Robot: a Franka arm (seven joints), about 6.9 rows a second.
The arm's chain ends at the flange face. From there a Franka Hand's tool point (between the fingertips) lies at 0.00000 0.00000 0.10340 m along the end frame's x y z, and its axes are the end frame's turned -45 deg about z.
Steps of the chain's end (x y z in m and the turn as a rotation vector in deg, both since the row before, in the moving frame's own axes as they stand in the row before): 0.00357 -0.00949 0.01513 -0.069 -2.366 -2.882; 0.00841 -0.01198 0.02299 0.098 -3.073 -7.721; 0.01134 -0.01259 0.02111 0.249 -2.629 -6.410; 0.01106 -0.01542 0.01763 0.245 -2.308 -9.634
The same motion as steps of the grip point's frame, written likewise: 0.00606 -0.00704 0.01504 1.624 -1.722 -2.882; 0.01036 -0.00630 0.02284 2.242 -2.104 -7.721; 0.01369 -0.00438 0.02100 2.035 -1.683 -6.410; 0.01583 -0.00610 0.01755 1.805 -1.459 -9.634
